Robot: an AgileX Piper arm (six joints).
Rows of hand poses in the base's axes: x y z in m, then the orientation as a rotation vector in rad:
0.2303 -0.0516 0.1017 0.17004 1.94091 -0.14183
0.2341 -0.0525 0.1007 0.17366 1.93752 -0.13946
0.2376 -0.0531 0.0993 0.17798 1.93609 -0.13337
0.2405 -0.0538 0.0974 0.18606 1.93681 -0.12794
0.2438 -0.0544 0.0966 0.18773 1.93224 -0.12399
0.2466 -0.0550 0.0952 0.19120 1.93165 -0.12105
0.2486 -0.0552 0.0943 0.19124 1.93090 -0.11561
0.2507 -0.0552 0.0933 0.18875 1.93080 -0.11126
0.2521 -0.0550 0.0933 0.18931 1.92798 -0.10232
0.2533 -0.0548 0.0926 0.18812 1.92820 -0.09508
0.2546 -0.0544 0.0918 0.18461 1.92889 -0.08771
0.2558 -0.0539 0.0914 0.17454 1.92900 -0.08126
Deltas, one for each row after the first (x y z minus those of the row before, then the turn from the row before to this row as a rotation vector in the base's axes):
0.0038 -0.0009 -0.0010 0.00306 -0.00362 -0.00149
0.0035 -0.0006 -0.0014 0.00617 -0.00204 -0.00015
0.0029 -0.0007 -0.0019 0.00773 0.00018 -0.00304
0.0033 -0.0006 -0.0008 0.00311 -0.00493 0.00057
0.0028 -0.0006 -0.0014 0.00366 -0.00086 -0.00104
0.0020 -0.0002 -0.0009 0.00373 -0.00129 0.00256
0.0021 0.0000 -0.0010 0.00181 -0.00055 0.00383
0.0014 0.0002 0.0000 0.00623 -0.00366 0.00380
0.0012 0.0002 -0.0007 0.00447 -0.00048 0.00433
0.0013 0.0004 -0.0008 0.00347 -0.00005 0.00604
0.0012 0.0005 -0.0004 -0.00039 -0.00063 0.01016

